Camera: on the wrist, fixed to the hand. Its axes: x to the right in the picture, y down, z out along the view.
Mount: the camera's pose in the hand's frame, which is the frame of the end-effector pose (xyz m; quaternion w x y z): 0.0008 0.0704 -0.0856 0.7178 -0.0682 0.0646 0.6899
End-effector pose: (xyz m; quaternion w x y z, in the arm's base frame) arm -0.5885 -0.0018 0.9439 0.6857 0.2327 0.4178 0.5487
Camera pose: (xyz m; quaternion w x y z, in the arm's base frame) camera -0.6987 0.0074 0.9519 0.1025 0.3731 0.1462 0.9105
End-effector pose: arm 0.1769 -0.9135 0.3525 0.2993 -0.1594 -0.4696 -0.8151
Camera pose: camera 0.2230 -1.0142 0.3566 0.7967 -0.4062 -0.1522 -0.4209
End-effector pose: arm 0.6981 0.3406 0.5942 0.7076 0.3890 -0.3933 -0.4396
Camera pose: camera 0.7975 0.3793 0.6243 0.8631 -0.0120 -0.4750 0.1709
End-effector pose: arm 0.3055 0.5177 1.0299 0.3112 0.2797 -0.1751 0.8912
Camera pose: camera 0.2257 0.5072 0.9537 0.3611 -0.0012 0.3593 -0.8605
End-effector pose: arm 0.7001 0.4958 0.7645 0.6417 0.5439 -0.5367 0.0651
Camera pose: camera 0.7063 0.5893 0.8237 0.4875 -0.0278 -0.7235 0.4880
